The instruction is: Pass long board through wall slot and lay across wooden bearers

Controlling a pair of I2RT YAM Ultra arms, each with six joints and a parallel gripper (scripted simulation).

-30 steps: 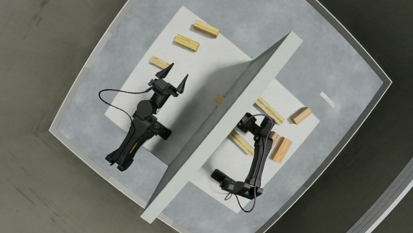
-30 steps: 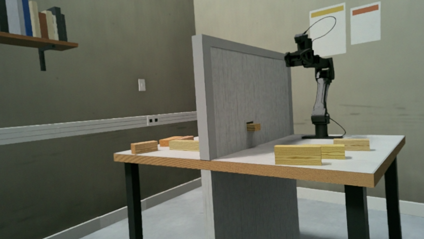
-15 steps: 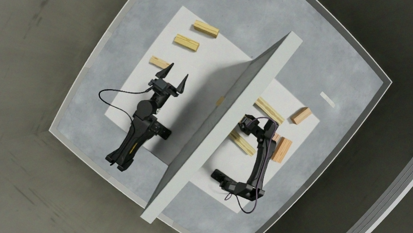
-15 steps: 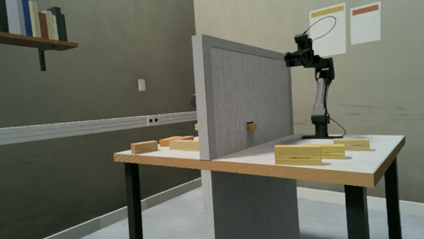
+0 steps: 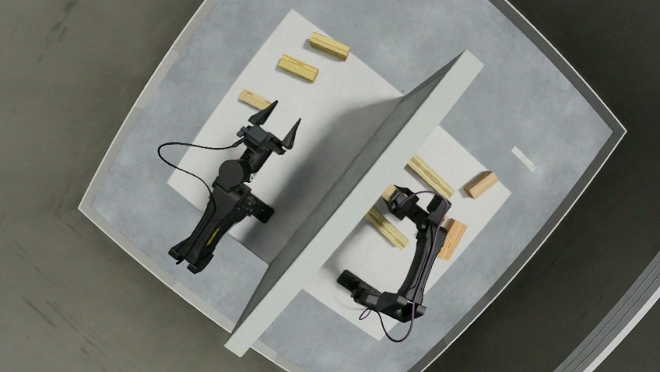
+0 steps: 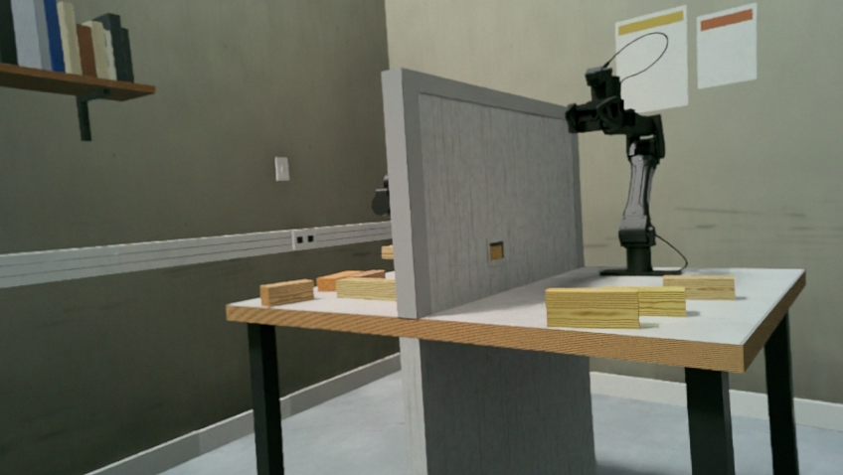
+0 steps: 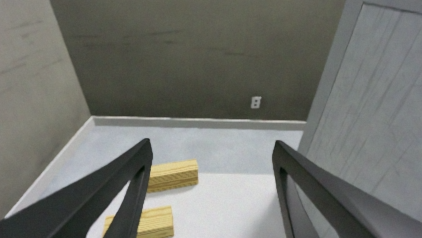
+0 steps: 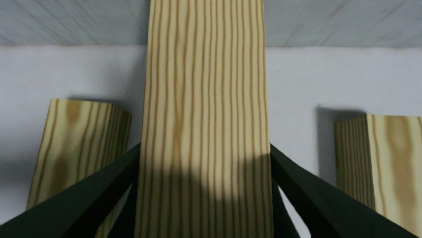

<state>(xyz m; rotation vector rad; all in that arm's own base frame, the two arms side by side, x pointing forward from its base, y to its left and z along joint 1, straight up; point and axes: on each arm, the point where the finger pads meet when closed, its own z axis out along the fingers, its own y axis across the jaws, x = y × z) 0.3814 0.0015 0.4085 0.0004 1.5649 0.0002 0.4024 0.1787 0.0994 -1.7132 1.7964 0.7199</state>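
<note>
Now: right hand 15 cm short of the wooden bearer, 9 cm to the left of it and 8 cm above it. Round my right hand: long board: right at my right hand; then offcut: 27 cm ahead, 29 cm to the right, 7 cm below.
</note>
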